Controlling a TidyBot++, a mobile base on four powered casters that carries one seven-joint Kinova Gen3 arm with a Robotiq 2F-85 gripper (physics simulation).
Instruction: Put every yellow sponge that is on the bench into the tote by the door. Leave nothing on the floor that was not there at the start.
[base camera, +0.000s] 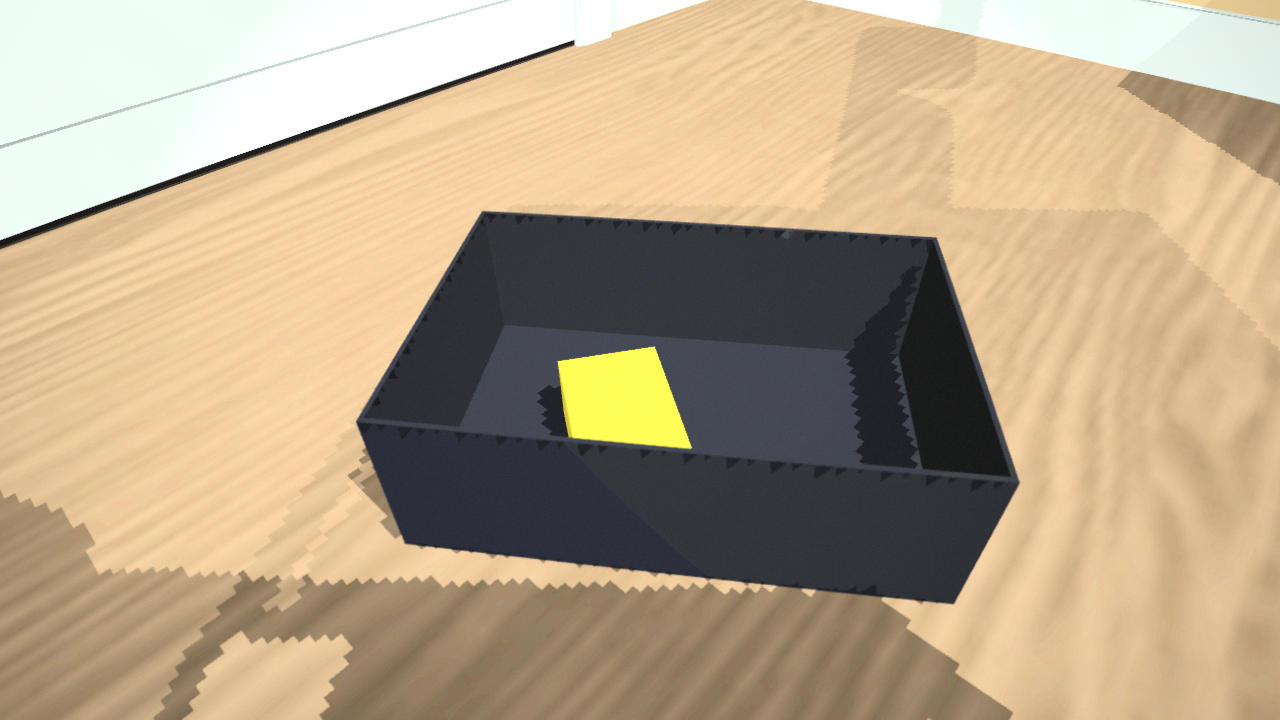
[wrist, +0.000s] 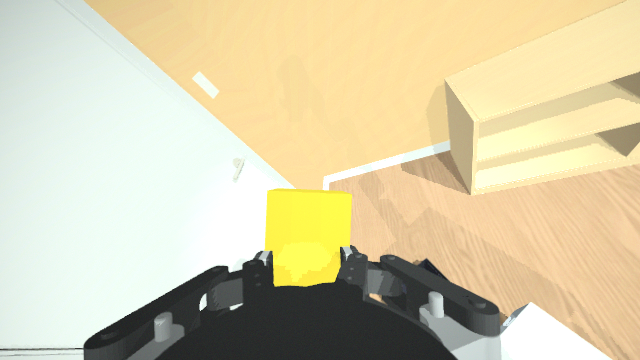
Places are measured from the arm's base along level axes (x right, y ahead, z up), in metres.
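Where they show: gripper, fingertip midpoint: (wrist: 307, 253).
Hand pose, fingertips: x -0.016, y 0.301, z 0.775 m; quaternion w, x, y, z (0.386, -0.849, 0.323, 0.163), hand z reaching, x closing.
Each offset is from my fingertips to the centre of the thing. "spot": to the spot under its first point.
A dark open tote {dx +0.039, dy +0.119, dz -1.122 m} (base camera: 554, 501) stands on the floor in the base camera view. One yellow sponge {dx +0.002, dy +0.097, dz -1.146 m} (base camera: 623, 398) lies inside it, left of the middle, its lower edge hidden behind the near wall. In the wrist view my gripper (wrist: 307, 253) is shut on another yellow sponge {dx +0.002, dy +0.002, dz +0.000 m} (wrist: 308, 217), which sticks out beyond the fingertips. A small dark corner of the tote (wrist: 428, 266) shows behind the right finger; the rest is hidden there. The bench does not show in either view.
A white door (base camera: 223, 80) (wrist: 125, 200) stands to the left, with a handle {spot: dx -0.157, dy +0.778, dz -0.248 m} (wrist: 239, 170) in the wrist view. A low wooden shelf unit (wrist: 461, 135) stands at the right against the wall. A white block-like part (wrist: 555, 335) shows at the lower right.
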